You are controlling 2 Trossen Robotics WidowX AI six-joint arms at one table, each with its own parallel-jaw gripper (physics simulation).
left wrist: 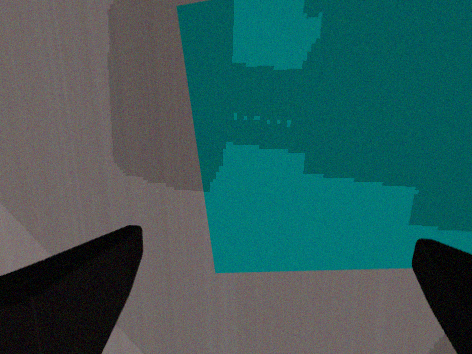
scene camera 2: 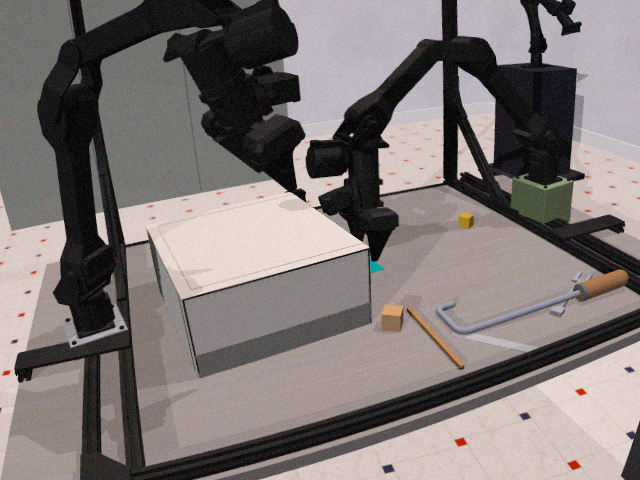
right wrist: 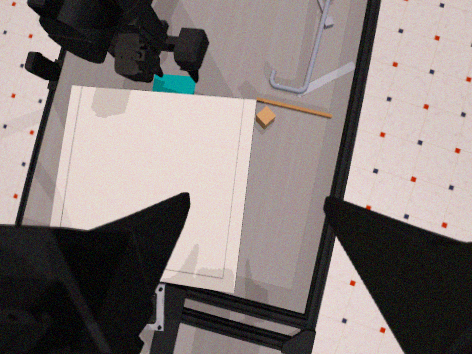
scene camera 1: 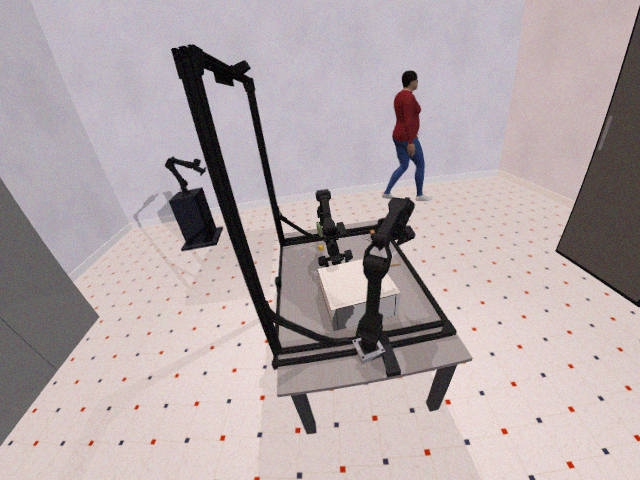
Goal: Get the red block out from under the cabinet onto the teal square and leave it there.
same spot on cabinet top: (right wrist: pixel 131 149) = (scene camera 1: pixel 346 275)
